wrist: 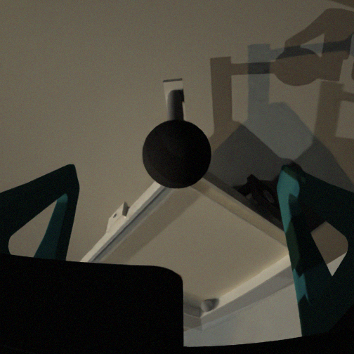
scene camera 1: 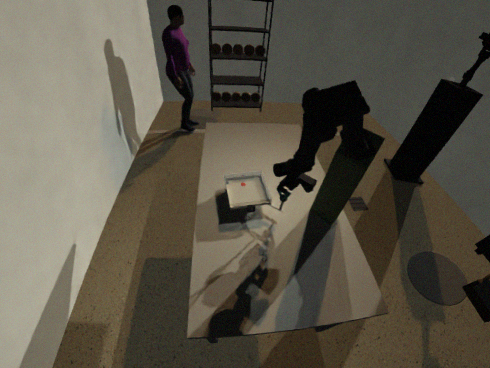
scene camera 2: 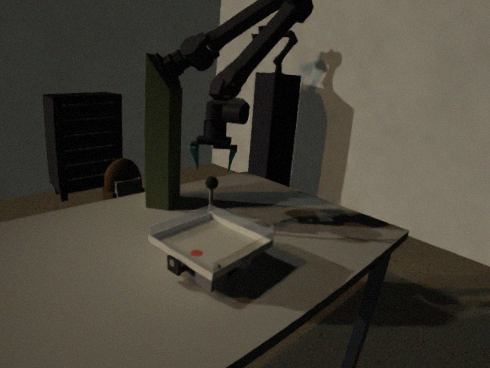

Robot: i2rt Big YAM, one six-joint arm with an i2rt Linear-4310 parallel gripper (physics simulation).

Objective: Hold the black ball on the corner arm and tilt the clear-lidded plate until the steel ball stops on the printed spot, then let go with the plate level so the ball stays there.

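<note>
The clear-lidded plate (scene camera 1: 256, 193) (scene camera 2: 225, 240) (wrist: 215, 245) stands on its mount above the table. It looks near level; a slight tilt cannot be told. The red printed spot (scene camera 1: 243, 184) (scene camera 2: 196, 253) is off the plate's middle; it does not show in the wrist view. The steel ball (scene camera 2: 217, 267) (wrist: 208, 304) lies off the spot, in the corner opposite the corner arm. The black ball (scene camera 2: 212, 183) (wrist: 177, 154) tops the upright post of the corner arm. My gripper (scene camera 1: 284, 190) (scene camera 2: 213, 169) (wrist: 177, 175) is open and empty just above the black ball, with fingers spread wide either side.
A green column (scene camera 1: 337, 175) (scene camera 2: 162, 135) carries my arm beside the plate on the white table (scene camera 1: 225, 150) (scene camera 2: 75, 280). A dark column (scene camera 1: 432, 130) (scene camera 2: 274, 125) stands beyond the table. A person (scene camera 1: 178, 55) stands past the table's far end, near a shelf rack.
</note>
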